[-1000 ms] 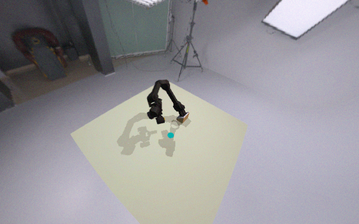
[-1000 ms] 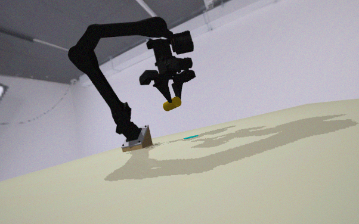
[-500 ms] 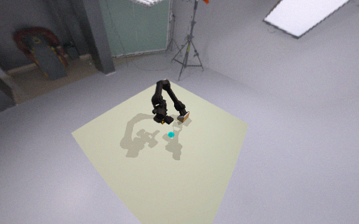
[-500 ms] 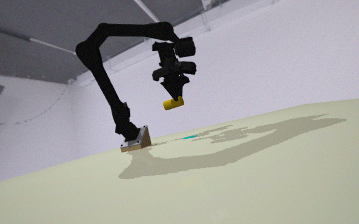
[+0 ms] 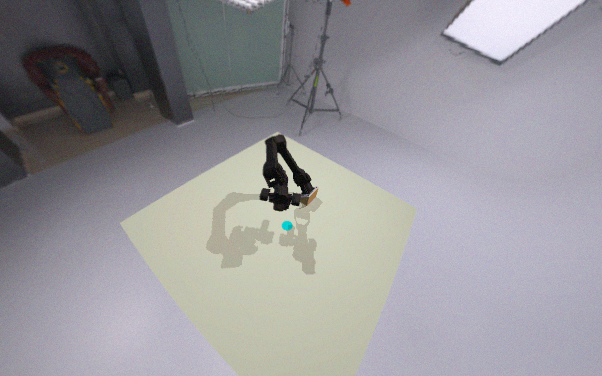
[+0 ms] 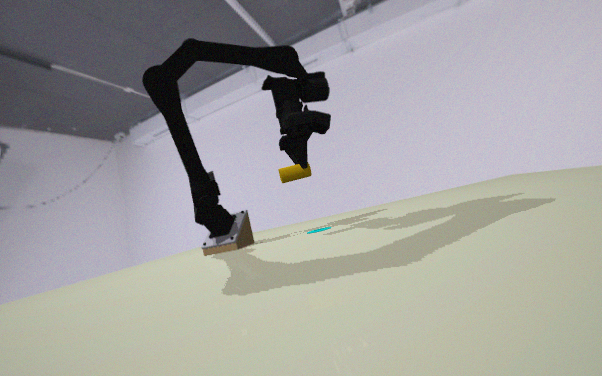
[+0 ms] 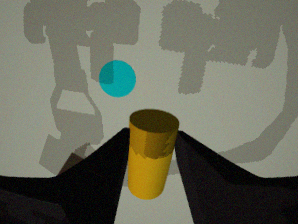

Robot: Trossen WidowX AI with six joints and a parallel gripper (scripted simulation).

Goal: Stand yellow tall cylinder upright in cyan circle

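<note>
Now: gripper tip 20 mm past the yellow cylinder and 10 mm to the left of it. The rest, counted from my gripper tip: cyan circle (140 mm below, 50 mm to the left, 20 mm behind).
</note>
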